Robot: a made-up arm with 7 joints. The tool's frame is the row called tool. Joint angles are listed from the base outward.
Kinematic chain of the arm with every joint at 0, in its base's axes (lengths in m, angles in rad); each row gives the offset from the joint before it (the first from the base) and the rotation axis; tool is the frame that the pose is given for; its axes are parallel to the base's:
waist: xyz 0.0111 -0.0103 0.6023 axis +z
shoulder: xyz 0.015 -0.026 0.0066 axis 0 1 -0.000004
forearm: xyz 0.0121 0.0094 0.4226 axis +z
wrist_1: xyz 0.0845 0.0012 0.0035 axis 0 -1 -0.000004
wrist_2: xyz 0.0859 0.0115 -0.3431 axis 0 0.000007 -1
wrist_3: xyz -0.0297 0.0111 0.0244 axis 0 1 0.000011
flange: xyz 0.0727 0.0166 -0.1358 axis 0 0.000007 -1
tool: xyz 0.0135 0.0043 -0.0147
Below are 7 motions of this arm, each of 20 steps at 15 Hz.
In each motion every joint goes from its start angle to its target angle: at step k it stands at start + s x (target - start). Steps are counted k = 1, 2, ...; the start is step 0. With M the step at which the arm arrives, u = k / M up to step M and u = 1 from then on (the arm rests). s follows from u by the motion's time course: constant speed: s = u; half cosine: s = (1 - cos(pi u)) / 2; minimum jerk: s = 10 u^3 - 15 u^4 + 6 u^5.
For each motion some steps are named. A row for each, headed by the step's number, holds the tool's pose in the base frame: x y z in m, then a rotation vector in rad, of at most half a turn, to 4 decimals.
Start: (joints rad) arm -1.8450 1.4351 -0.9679 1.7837 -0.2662 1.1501 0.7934
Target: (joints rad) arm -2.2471 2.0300 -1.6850 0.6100 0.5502 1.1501 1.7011
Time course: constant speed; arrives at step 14
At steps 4, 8, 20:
4: -0.5729 -0.1270 0.3556 0.5012 -1.7888 1.8233
8: -0.4808 0.0705 0.4175 0.5401 -1.6177 1.0419
20: -0.2754 0.1888 0.5258 0.8280 -1.1917 -0.1139

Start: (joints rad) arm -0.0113 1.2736 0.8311 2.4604 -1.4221 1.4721 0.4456
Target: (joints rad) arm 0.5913 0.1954 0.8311 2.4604 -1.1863 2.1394 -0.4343
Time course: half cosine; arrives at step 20
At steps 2, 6, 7, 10, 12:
2: 0.8661 0.1098 0.5297 -0.5914 -0.2126 0.1421
6: 0.8319 0.1935 0.6806 -0.6264 -0.2646 0.3007
7: 0.8099 0.2221 0.7345 -0.6365 -0.2831 0.3588
10: 0.7019 0.3018 0.9058 -0.6601 -0.3447 0.5564
12: 0.6039 0.3348 1.0084 -0.6680 -0.3866 0.6936

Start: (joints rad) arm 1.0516 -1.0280 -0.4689 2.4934 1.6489 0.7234 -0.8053
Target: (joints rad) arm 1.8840 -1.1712 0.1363 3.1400 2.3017 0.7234 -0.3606
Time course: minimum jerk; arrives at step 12
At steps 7, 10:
7: -0.0026 -0.8105 1.0695 -1.8350 0.3761 -0.5974
10: 0.2335 -0.8291 0.9215 -1.4467 -0.2420 -0.5824

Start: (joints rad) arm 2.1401 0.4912 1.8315 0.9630 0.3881 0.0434 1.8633
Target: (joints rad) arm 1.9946 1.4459 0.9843 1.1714 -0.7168 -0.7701 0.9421
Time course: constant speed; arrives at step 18
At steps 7, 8, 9, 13, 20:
7: -0.6016 -0.0172 0.8228 0.0853 1.4715 1.2101
8: -0.6159 0.0174 0.7995 0.1729 1.4863 1.2018
9: -0.6271 0.0504 0.7738 0.2603 1.4937 1.1965
13: -0.6428 0.1616 0.6520 0.5956 1.4625 1.2080
20: -0.6030 0.2386 0.4782 0.9526 1.3459 1.2984

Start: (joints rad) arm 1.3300 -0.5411 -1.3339 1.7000 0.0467 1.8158 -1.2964
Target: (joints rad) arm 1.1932 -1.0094 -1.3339 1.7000 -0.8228 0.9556 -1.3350
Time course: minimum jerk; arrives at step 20
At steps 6, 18, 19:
6: 0.4410 -0.1998 1.0029 0.3175 -0.4715 1.2197
18: 0.4110 -0.5156 0.9432 -0.5360 -0.7592 0.8712
19: 0.4102 -0.5180 0.9426 -0.5438 -0.7606 0.8686

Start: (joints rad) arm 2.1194 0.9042 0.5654 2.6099 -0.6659 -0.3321 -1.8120
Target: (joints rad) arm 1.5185 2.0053 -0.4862 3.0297 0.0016 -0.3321 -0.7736
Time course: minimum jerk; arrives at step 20
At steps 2, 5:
2: -0.5370 0.5730 1.0367 -0.4711 2.2184 -1.0215
5: -0.5025 0.6542 0.9595 -0.4537 2.1987 -1.2152

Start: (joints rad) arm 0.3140 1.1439 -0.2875 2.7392 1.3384 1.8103 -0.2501
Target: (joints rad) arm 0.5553 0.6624 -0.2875 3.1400 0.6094 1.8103 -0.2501
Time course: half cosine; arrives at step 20
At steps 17, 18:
17: 0.5326 0.4157 1.0961 0.4185 -0.5836 0.9455
18: 0.5237 0.4130 1.1072 0.4014 -0.6124 0.9465

